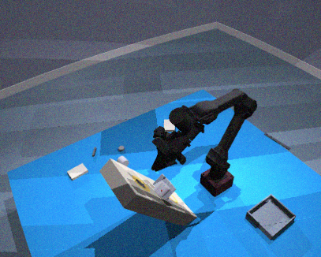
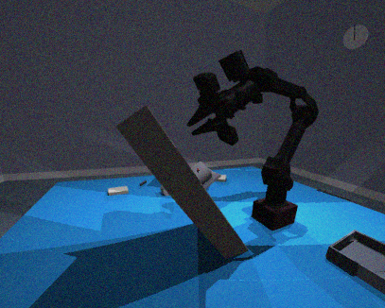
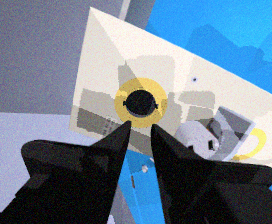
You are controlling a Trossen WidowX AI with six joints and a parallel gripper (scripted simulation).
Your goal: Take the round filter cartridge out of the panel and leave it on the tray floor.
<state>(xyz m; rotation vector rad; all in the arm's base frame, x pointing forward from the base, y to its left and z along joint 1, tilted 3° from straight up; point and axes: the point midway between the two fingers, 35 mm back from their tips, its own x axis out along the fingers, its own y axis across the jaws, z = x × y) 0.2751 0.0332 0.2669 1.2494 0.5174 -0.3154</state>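
Now: gripper tip 10 cm above the white round filter cartridge, 2 cm past it and 1 cm to the right of it. Also, from my gripper tip: beige service panel: 12 cm below, 2 cm ahead; grey tray: 40 cm behind, 29 cm below, 25 cm to the left.
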